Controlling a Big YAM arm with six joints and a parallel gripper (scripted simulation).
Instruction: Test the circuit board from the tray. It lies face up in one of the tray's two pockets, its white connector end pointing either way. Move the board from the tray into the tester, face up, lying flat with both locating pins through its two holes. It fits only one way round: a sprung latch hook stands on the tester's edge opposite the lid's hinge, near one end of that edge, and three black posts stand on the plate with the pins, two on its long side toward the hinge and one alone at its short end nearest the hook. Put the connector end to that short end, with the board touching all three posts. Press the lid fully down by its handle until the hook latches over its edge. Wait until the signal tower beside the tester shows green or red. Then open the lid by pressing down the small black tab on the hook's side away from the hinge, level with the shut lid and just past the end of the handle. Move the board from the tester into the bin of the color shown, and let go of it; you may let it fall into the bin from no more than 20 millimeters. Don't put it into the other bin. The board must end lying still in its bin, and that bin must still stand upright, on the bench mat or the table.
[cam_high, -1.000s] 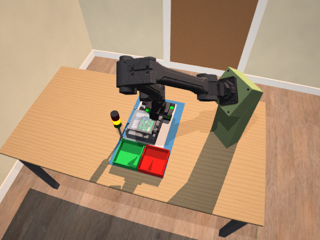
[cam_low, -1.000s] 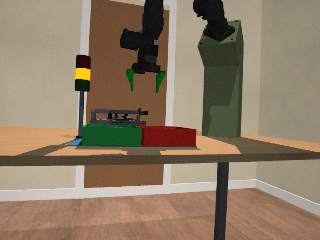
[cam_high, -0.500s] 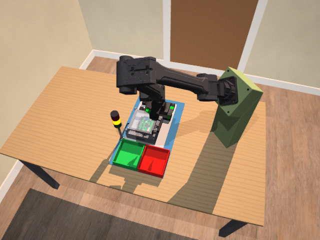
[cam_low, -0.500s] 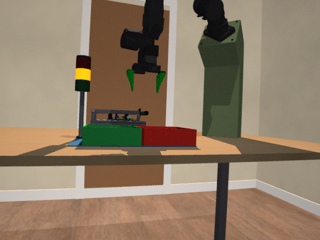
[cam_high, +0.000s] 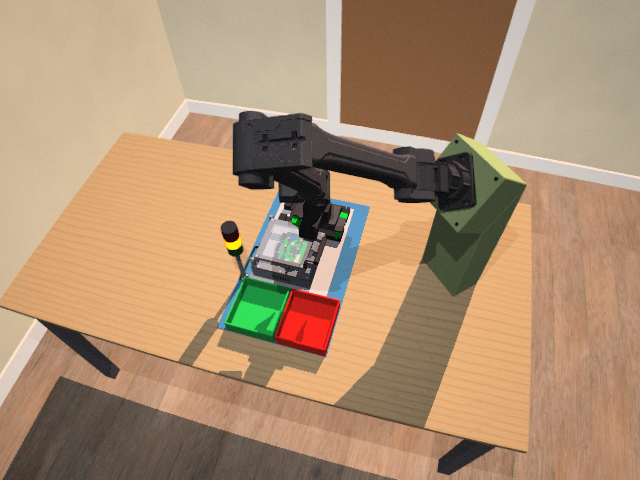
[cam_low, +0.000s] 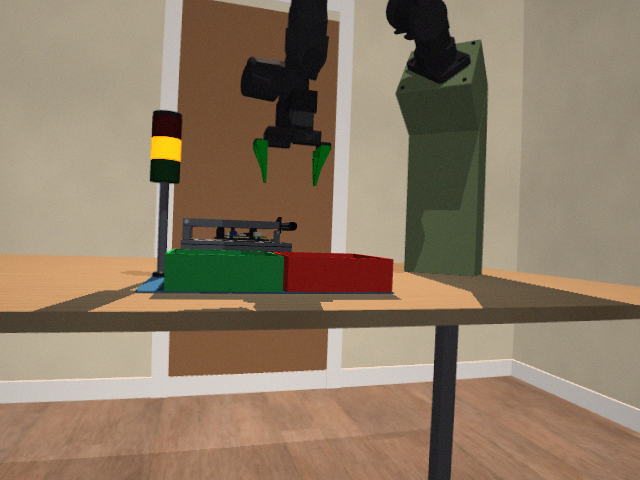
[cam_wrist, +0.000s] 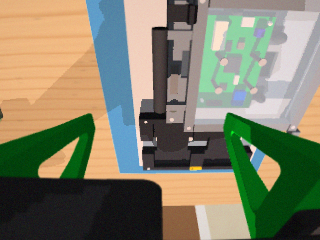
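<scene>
My gripper is now 1 cm short of the latch hook, 6 cm to the right of it and 9 cm above it. Round my hand: tester plate: 9 cm ahead, 2 cm to the left, 11 cm below; green circuit board: 8 cm ahead, 2 cm to the left, 11 cm below; tester lid: 9 cm ahead, 2 cm to the left, 9 cm below.
</scene>
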